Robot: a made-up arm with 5 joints. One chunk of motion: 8 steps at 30 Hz.
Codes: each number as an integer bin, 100 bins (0 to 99) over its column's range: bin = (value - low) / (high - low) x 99, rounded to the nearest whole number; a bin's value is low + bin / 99 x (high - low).
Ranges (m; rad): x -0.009..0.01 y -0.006..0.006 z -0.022..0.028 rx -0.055..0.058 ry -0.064..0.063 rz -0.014..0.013
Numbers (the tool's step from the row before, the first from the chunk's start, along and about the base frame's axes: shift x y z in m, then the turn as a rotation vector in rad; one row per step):
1: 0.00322 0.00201 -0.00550 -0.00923 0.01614 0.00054
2: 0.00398 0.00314 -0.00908 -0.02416 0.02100 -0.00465
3: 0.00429 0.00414 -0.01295 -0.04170 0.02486 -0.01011
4: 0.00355 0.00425 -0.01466 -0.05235 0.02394 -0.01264
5: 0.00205 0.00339 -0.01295 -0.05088 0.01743 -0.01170
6: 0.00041 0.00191 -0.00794 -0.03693 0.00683 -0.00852
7: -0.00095 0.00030 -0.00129 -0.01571 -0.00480 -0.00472
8: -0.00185 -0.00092 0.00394 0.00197 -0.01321 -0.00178
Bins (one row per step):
1: 64 66 33 40 62 53
2: 68 75 26 27 66 34
3: 69 84 18 12 69 14
4: 65 85 15 2 69 5
5: 58 77 18 4 63 8
6: 49 65 28 16 55 20
7: 42 52 41 34 46 34
8: 37 42 51 50 40 45

